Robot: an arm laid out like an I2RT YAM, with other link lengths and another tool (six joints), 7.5 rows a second.
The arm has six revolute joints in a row. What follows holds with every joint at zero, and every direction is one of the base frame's. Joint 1 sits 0.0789 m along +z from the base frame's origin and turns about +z. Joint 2 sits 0.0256 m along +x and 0.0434 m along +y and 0.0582 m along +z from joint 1 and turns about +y. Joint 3 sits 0.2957 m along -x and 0.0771 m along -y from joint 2 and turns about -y. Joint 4 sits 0.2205 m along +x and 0.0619 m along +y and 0.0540 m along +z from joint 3 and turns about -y. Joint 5 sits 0.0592 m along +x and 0.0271 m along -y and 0.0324 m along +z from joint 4 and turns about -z. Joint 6 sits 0.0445 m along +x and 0.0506 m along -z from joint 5 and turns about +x. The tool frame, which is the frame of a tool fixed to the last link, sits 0.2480 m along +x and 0.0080 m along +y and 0.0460 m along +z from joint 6; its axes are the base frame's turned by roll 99.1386, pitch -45.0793 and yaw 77.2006 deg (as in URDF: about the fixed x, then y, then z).
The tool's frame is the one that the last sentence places.
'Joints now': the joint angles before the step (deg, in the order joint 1, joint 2, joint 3, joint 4, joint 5, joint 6). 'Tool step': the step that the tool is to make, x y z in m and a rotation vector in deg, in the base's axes. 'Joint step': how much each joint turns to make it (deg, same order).
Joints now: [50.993, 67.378, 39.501, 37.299, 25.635, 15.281]
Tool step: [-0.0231, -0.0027, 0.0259, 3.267, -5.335, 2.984]
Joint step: [-0.157, -2.372, -3.997, 8.120, -3.519, -1.467]
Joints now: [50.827, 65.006, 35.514, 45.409, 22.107, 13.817]
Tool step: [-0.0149, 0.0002, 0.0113, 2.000, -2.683, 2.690]
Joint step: [-0.547, -1.211, -2.490, 4.451, -3.328, 0.223]
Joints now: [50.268, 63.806, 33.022, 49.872, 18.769, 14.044]
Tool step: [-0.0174, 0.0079, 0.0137, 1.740, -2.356, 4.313]
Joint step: [-0.596, -0.966, -0.978, 2.550, -4.841, 1.110]
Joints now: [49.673, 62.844, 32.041, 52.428, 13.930, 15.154]
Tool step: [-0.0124, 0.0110, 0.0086, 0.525, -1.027, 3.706]
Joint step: [-0.185, -0.469, 0.508, -0.136, -3.772, 1.075]
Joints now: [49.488, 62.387, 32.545, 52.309, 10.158, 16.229]
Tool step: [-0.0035, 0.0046, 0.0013, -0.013, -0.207, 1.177]
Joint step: [0.039, 0.079, 0.167, -0.011, -1.115, 0.286]
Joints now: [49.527, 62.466, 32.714, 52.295, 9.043, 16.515]
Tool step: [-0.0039, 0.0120, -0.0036, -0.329, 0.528, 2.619]
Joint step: [-0.059, 0.735, 0.267, -0.289, -2.410, 1.195]
